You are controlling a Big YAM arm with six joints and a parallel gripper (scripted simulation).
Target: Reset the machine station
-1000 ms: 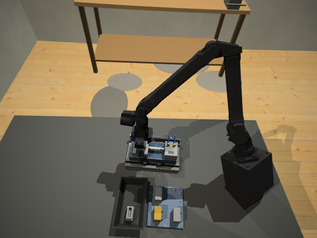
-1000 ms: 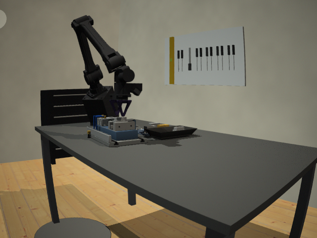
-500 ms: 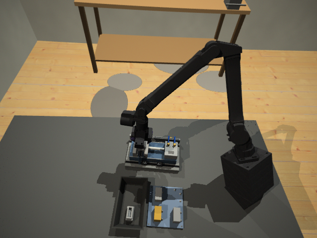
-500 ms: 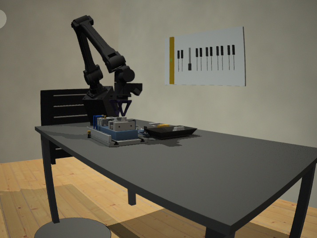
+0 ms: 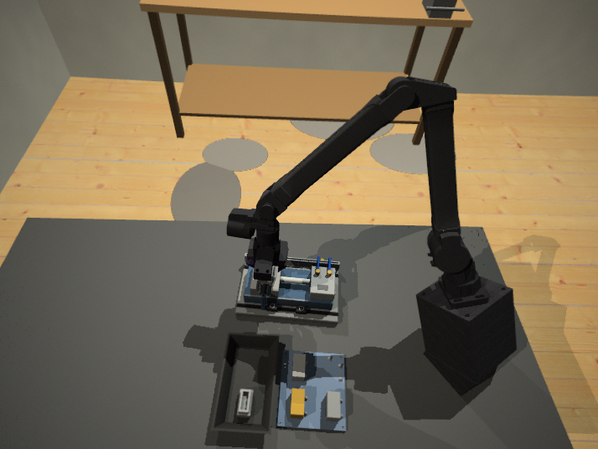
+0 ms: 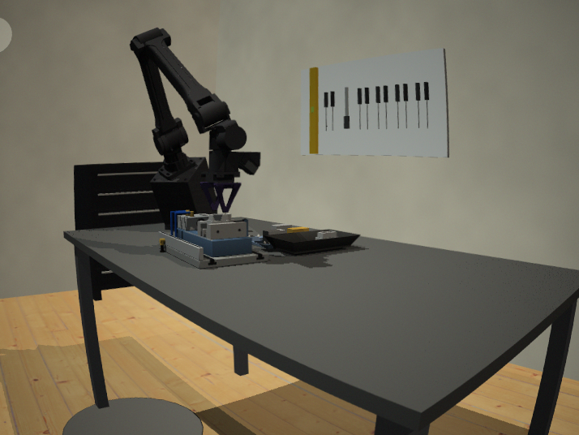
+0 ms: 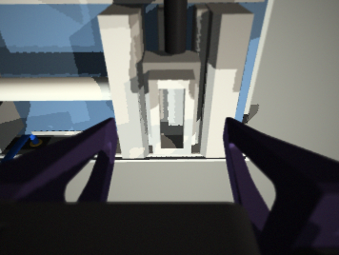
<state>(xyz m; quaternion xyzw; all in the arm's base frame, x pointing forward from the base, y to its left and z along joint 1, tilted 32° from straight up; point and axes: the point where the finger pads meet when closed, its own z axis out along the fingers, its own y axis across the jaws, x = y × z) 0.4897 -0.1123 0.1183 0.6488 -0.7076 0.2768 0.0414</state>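
The moving jaw is 30 mm behind my hand, 10 mm to the left of it and 50 mm below it. From my hand the other things lie so: fixed jaw 30 mm ahead, 50 mm below; work stop rod 10 mm ahead, 50 mm to the left, 40 mm below; vise 70 mm behind, 10 mm to the left, 90 mm below.
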